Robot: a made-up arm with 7 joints.
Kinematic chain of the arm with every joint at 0, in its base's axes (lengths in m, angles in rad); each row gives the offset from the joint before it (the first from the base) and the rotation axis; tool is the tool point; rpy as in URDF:
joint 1: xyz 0 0 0.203 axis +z
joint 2: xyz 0 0 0 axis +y
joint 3: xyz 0 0 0.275 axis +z
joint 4: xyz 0.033 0 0 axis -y
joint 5: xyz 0.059 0 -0.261 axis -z
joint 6: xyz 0 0 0 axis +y
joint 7: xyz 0.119 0 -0.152 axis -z
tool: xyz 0 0 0 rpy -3.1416 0 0
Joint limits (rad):
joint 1: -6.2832..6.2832
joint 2: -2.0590..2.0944
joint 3: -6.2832..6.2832
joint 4: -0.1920..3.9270
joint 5: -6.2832..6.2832
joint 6: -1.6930..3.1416
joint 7: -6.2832..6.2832
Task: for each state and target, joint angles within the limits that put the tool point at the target. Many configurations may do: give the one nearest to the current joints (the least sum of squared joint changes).
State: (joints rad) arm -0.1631 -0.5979 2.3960 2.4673 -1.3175 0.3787 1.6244
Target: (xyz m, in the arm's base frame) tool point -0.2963 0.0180 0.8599
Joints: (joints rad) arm -0.0271 -0.2117 2.4629 2.7409 -1.3008 0.1736 1.6244
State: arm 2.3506 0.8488 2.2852 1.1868 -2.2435 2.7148 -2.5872
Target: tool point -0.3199 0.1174 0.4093
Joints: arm 2.0607 0.9738 2.2245 1.0785 -2.0724 3.0505 -2.5872
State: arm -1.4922 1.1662 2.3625 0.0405 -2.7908 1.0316 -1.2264
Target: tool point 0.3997 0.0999 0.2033
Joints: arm -1.2577 1.2232 1.6561 0.6402 -2.7011 1.2321 -1.2264
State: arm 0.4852 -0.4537 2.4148 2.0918 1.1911 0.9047 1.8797
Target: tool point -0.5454 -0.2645 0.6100
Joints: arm 0.6354 -0.7582 2.4923 2.6685 1.2061 0.6873 1.8797
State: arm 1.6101 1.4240 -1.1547 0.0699 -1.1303 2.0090 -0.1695
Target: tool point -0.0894 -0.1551 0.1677
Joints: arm 1.0317 0.6646 -1.5321 -0.1920 -1.4520 1.3350 -0.1695
